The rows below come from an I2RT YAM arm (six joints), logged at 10 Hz.
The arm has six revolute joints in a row. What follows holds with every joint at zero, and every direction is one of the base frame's. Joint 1 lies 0.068 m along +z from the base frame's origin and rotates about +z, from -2.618 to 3.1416 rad. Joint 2 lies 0.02 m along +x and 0.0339 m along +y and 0.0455 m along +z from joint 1 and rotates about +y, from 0 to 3.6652 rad. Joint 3 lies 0.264 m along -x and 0.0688 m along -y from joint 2 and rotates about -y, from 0 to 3.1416 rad. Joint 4 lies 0.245 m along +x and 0.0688 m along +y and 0.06 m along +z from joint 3 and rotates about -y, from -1.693 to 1.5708 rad. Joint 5 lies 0.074 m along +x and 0.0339 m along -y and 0.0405 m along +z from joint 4 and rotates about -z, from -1.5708 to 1.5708 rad. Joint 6 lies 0.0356 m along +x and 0.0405 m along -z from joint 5 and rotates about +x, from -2.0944 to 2.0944 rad. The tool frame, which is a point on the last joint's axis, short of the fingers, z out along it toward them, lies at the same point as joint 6; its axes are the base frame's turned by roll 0, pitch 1.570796 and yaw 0 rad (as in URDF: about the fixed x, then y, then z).
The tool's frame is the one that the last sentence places.
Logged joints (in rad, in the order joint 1, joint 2, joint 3, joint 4, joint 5, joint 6), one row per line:
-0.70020 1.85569 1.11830 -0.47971 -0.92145 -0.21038
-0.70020 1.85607 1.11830 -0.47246 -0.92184 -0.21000
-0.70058 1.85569 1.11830 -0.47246 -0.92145 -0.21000
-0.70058 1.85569 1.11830 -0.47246 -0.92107 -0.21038
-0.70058 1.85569 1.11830 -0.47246 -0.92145 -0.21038
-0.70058 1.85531 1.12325 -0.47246 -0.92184 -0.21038
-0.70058 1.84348 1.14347 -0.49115 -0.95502 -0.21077
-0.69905 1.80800 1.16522 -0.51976 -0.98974 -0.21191
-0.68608 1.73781 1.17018 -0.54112 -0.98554 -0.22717
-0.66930 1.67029 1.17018 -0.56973 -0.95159 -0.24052
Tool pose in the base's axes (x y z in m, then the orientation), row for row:
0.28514 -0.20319 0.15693 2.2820 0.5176 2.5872
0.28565 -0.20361 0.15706 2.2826 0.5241 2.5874
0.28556 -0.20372 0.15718 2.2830 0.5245 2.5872
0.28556 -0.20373 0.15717 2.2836 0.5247 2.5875
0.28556 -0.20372 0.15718 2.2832 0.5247 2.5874
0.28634 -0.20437 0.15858 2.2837 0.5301 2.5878
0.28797 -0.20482 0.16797 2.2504 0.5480 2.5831
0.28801 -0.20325 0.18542 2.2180 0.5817 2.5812
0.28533 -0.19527 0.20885 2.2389 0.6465 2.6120
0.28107 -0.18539 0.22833 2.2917 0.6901 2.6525
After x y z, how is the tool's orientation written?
As angles about the fixed x, y, z axes (roll, pitch, yaw), in radians.
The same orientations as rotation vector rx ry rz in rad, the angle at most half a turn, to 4 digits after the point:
0.3600 2.2826 0.8452
0.3558 2.2790 0.8406
0.3559 2.2789 0.8398
0.3557 2.2792 0.8392
0.3557 2.2790 0.8396
0.3519 2.2761 0.8359
0.3300 2.2473 0.8592
0.2942 2.2108 0.8724
0.2283 2.1912 0.8267
0.1835 2.1970 0.7660

